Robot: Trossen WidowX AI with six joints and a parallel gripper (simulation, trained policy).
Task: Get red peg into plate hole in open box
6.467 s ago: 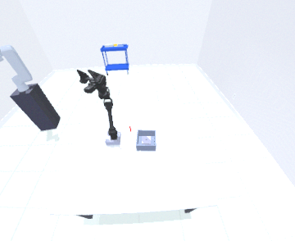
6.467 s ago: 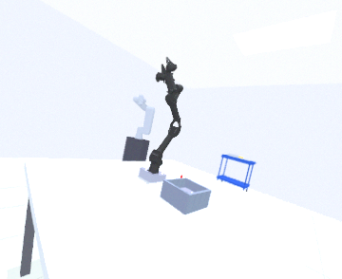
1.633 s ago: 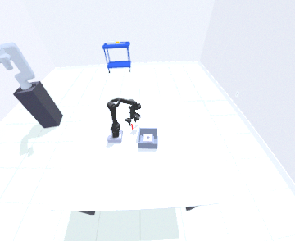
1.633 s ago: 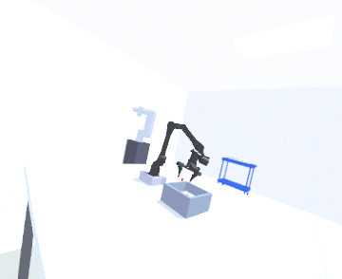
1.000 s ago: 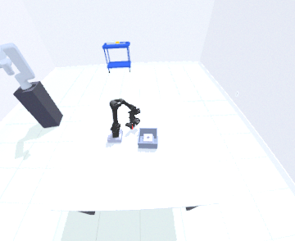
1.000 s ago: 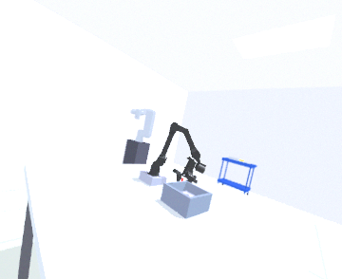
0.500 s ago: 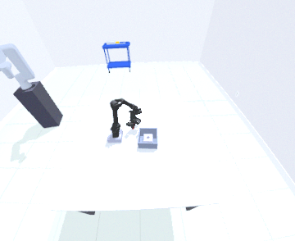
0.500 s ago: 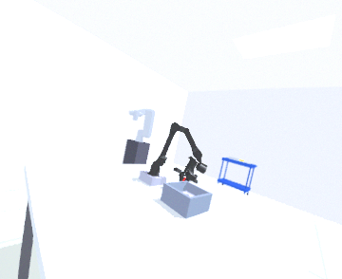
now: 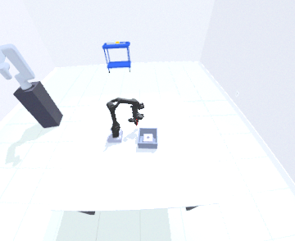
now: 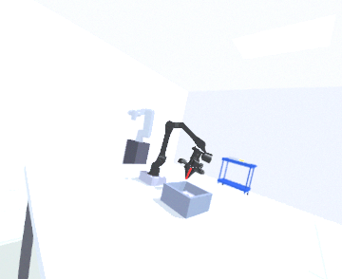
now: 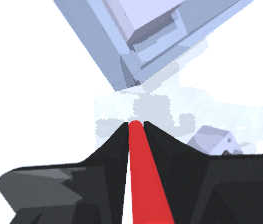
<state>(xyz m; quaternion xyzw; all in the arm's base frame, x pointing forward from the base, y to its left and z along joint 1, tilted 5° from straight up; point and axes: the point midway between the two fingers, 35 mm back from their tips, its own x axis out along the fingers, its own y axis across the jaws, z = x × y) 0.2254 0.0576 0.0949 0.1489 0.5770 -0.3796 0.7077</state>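
My gripper tip is 90 mm short of the grey-blue box, 150 mm to the left of it and 80 mm above it. Also, from my gripper tip: red peg: 10 mm to the left, 30 mm above.
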